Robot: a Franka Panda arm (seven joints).
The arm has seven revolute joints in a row. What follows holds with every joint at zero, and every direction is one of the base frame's. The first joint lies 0.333 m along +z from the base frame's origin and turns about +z. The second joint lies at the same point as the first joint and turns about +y. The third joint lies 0.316 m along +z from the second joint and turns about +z. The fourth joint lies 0.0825 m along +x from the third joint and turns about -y. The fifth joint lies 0.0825 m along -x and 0.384 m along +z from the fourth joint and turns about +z. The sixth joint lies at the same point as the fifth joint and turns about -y. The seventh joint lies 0.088 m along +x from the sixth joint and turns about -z. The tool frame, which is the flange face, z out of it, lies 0.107 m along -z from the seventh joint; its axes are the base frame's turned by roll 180, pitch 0 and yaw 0 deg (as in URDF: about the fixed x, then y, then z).
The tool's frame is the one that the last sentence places.
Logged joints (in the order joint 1, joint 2, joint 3, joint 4, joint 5, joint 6, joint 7), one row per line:
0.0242, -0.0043, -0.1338, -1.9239, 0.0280, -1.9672, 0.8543
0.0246, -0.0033, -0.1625, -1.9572, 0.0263, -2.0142, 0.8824
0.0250, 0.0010, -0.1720, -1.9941, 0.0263, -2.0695, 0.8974
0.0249, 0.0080, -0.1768, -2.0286, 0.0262, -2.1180, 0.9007
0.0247, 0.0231, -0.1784, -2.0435, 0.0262, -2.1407, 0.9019
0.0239, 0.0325, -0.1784, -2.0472, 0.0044, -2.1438, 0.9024
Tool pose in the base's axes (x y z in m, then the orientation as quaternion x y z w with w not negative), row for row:
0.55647, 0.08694, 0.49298, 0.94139, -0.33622, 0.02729, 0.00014
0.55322, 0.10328, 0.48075, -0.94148, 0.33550, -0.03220, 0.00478
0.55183, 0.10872, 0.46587, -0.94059, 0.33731, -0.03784, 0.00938
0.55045, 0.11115, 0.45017, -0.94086, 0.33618, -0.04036, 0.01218
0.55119, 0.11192, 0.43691, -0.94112, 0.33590, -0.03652, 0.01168
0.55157, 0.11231, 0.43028, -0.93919, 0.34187, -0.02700, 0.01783
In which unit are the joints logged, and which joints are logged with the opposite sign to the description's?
The joints are logged in radians. Opposite sign: joint 3, joint 5, joint 6.
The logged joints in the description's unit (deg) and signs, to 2 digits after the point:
1.39, -0.25, 7.67, -110.23, -1.60, 112.71, 48.95
1.41, -0.19, 9.31, -112.14, -1.51, 115.41, 50.56
1.43, 0.06, 9.85, -114.25, -1.51, 118.57, 51.42
1.43, 0.46, 10.13, -116.23, -1.50, 121.35, 51.61
1.42, 1.32, 10.22, -117.08, -1.50, 122.65, 51.68
1.37, 1.86, 10.22, -117.30, -0.25, 122.83, 51.70

